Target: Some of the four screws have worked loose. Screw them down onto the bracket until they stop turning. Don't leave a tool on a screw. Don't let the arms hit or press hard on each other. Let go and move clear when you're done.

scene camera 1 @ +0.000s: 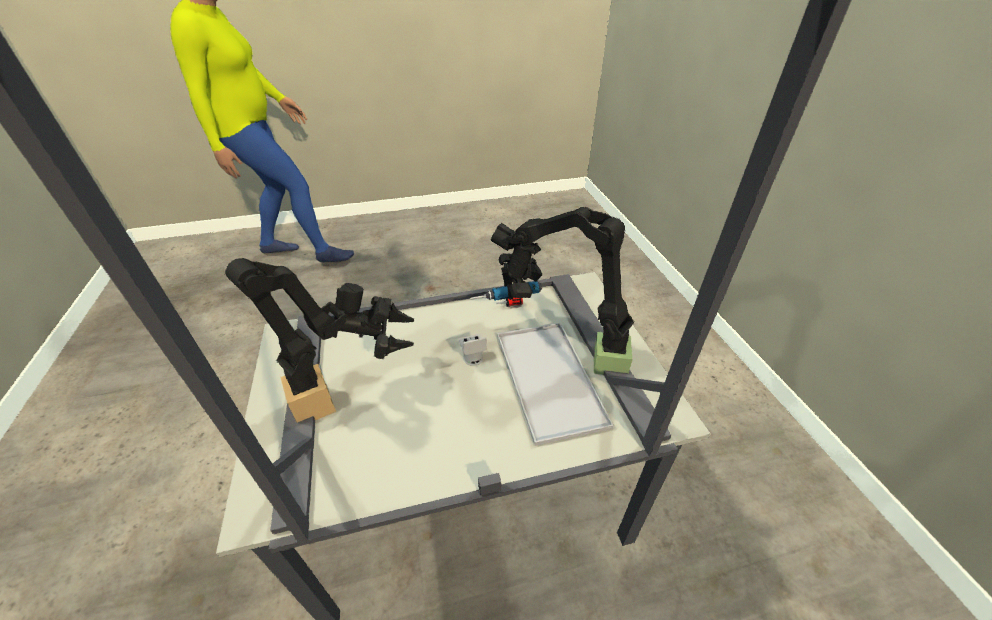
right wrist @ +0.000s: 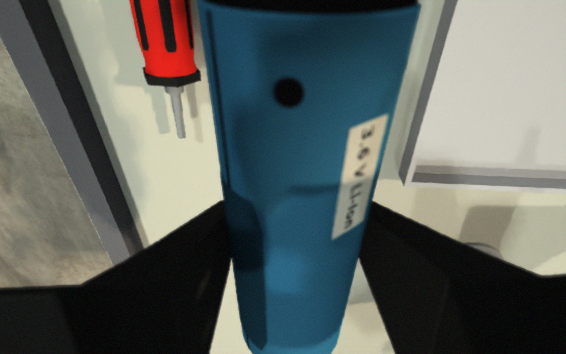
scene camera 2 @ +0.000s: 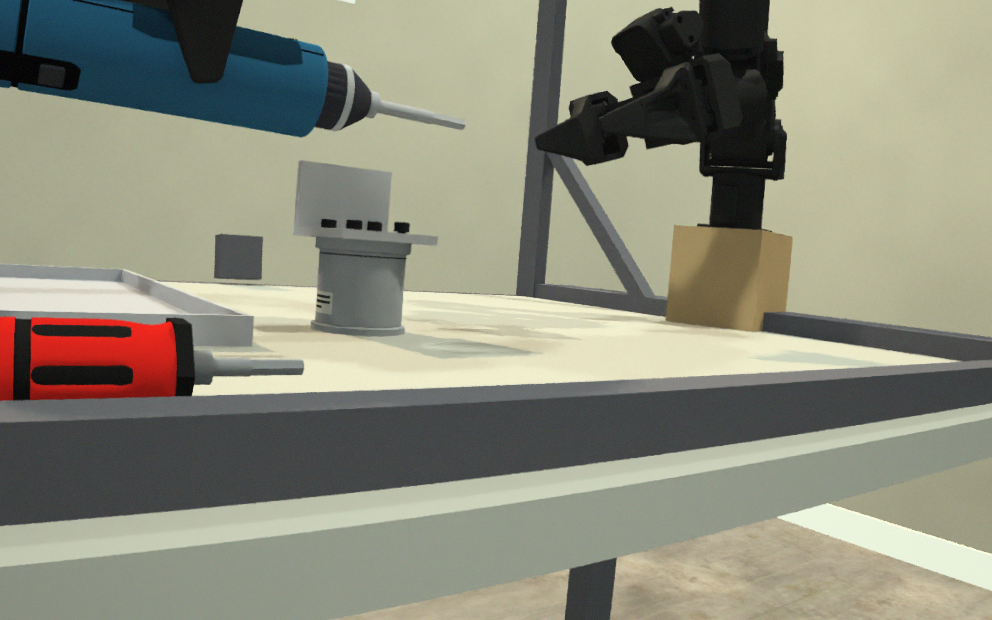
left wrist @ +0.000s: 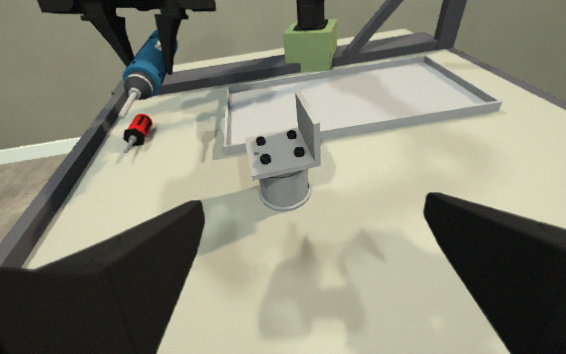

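Seen in the pictures: left gripper, fingertip midpoint: [scene camera 1: 413, 332] [scene camera 2: 566, 134] [left wrist: 312, 207]; right gripper, fingertip midpoint: [scene camera 1: 508, 294] [right wrist: 292, 211] [scene camera 2: 193, 96] [left wrist: 153, 75]; left arm's base, link origin: [scene camera 1: 303, 382]; right arm's base, link origin: [scene camera 1: 614, 345] [left wrist: 311, 26].
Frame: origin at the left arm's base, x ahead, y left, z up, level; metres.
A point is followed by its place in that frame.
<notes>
The grey bracket [scene camera 1: 475, 347] {x 0.471, y -0.097, z -0.021 m} [scene camera 2: 343, 193] {x 0.475, y -0.091, z -0.013 m} [left wrist: 280, 145] {x 0.484, y -0.066, z -0.038 m} sits on a grey cylinder [scene camera 2: 360, 292] {x 0.498, y -0.041, z -0.077 m} [left wrist: 285, 190] {x 0.451, y -0.053, z -0.074 m}. Black screw heads [scene camera 2: 401, 227] {x 0.468, y -0.038, z -0.034 m} [left wrist: 265, 158] {x 0.461, y -0.040, z -0.031 m} stand on its flat plate; how far each sticks up is hard to tell. My right gripper [left wrist: 153, 75] {x 0.667, y 0.039, z 0.008 m} [right wrist: 292, 211] {x 0.667, y 0.039, z 0.008 m} is shut on the blue electric screwdriver [scene camera 1: 498, 293] {x 0.626, y 0.035, z 0.031 m} [scene camera 2: 241, 87] {x 0.658, y 0.060, z 0.011 m} [right wrist: 300, 150] {x 0.708, y 0.025, z 0.041 m}, held above the table, apart from the bracket. Its bit points mostly sideways, tilted slightly down in scene camera 2. My left gripper [scene camera 1: 413, 331] {x 0.316, y -0.018, z 0.051 m} [left wrist: 312, 207] {x 0.316, y -0.018, z 0.051 m} is open and empty, to the picture's left of the bracket in scene camera 1.
A red screwdriver [scene camera 1: 515, 301] {x 0.727, y 0.087, z -0.081 m} [scene camera 2: 102, 358] {x 0.732, y 0.112, z -0.085 m} [left wrist: 140, 125] {x 0.718, y 0.092, z -0.079 m} [right wrist: 165, 50] {x 0.719, y 0.098, z -0.076 m} lies on the table below the blue one, near the edge rail. A shallow grey tray [scene camera 1: 519, 391] {x 0.533, y -0.249, z -0.100 m} [left wrist: 410, 115] {x 0.515, y -0.285, z -0.088 m} lies beside the bracket. Frame posts [scene camera 1: 731, 241] {x 0.714, y -0.579, z 0.530 m} rise at the table's sides. A person [scene camera 1: 219, 73] stands beyond the table.
</notes>
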